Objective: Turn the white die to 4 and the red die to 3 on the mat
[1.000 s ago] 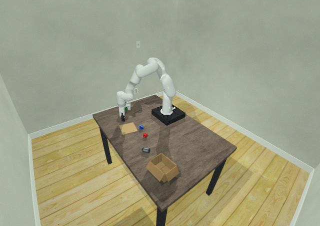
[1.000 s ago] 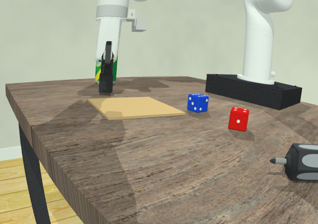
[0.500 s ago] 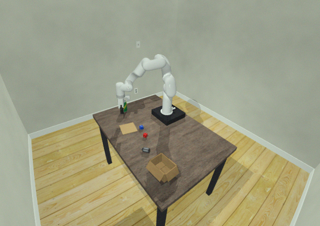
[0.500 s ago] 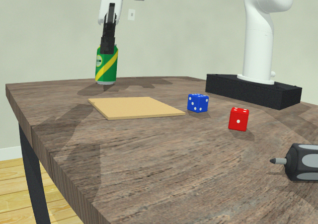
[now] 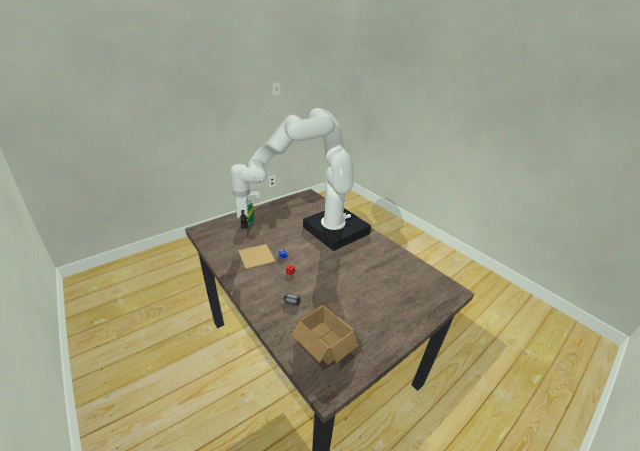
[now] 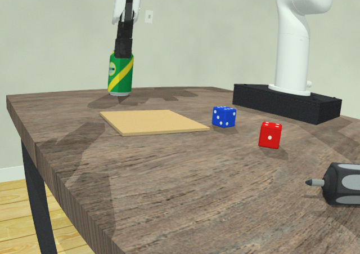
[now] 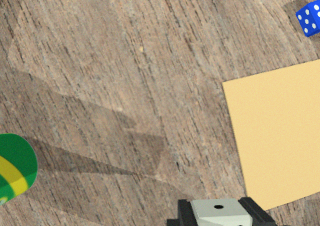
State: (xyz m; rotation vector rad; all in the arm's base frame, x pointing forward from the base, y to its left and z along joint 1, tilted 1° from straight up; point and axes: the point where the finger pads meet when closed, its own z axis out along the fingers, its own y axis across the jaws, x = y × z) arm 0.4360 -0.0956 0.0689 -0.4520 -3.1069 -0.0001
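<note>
The tan mat lies 10 mm behind my hand, 120 mm to the left of it and 120 mm below it. From my hand the other things lie so: blue die 120 mm behind, 180 mm to the left, 110 mm below; then green can 70 mm behind, 180 mm to the right, 60 mm below; then white die 10 mm below.
</note>
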